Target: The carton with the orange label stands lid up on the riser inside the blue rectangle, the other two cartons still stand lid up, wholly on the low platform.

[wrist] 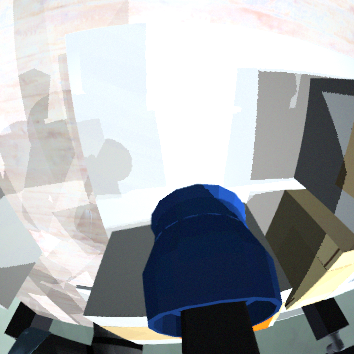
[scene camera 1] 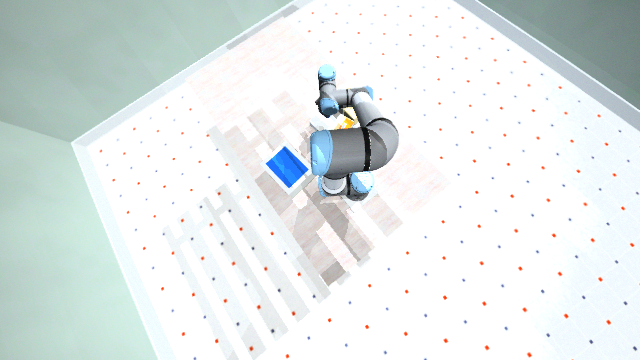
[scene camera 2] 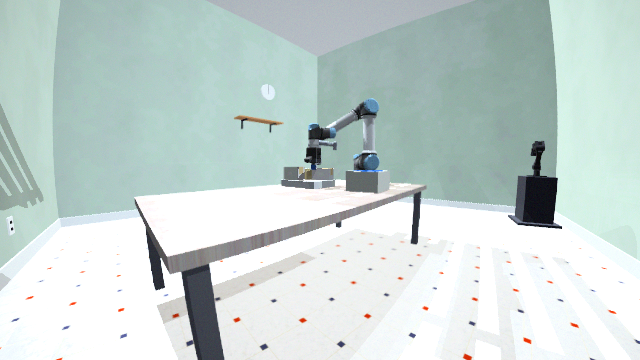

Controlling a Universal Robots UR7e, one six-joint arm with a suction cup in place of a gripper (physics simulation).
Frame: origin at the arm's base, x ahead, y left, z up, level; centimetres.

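Seen in the pictures: hand, its tool point: [wrist: 198, 224] [scene camera 2: 313, 169].
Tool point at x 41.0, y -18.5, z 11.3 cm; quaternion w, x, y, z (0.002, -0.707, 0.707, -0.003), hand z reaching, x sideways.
A point is followed by its place in that frame.
My suction cup [scene camera 2: 313, 166] [wrist: 198, 197] is dark blue and points straight down. It sits low among the cartons on the low white platform [scene camera 2: 308, 183] {y -16.0, x 50.2, z 2.5 cm} [scene camera 1: 318, 121] {y -14.9, x 45.8, z 3.8 cm} and carries nothing. The carton with the orange label [scene camera 1: 345, 121] {y -22.0, x 30.1, z 12.4 cm} stands on that platform, mostly hidden under the arm. In the wrist view only a sliver of its orange label [wrist: 268, 324] {y -24.8, x 27.0, z 12.3 cm} shows behind the cup. A tan carton [wrist: 309, 232] {y -27.7, x 35.4, z 8.5 cm} stands just right of the cup. Two more cartons [scene camera 2: 293, 172] {y -32.0, x 46.4, z 9.3 cm} [scene camera 2: 328, 171] {y -10.8, x 33.4, z 10.0 cm} flank the cup. The blue rectangle [scene camera 1: 286, 166] {y 20.0, x 35.7, z 11.0 cm} on the riser holds nothing.
The riser's white rim [scene camera 1: 293, 191] {y 27.0, x 23.1, z 9.3 cm} lies left of the robot's base [scene camera 1: 346, 183], which stands on a grey pedestal [scene camera 2: 366, 181]. The folded arm [scene camera 1: 358, 147] {y 7.6, x 4.6, z 64.2 cm} hangs over the space between riser and platform. The table [scene camera 2: 250, 214] {y 12.0, x 119.3, z -1.0 cm} stretches toward the front.
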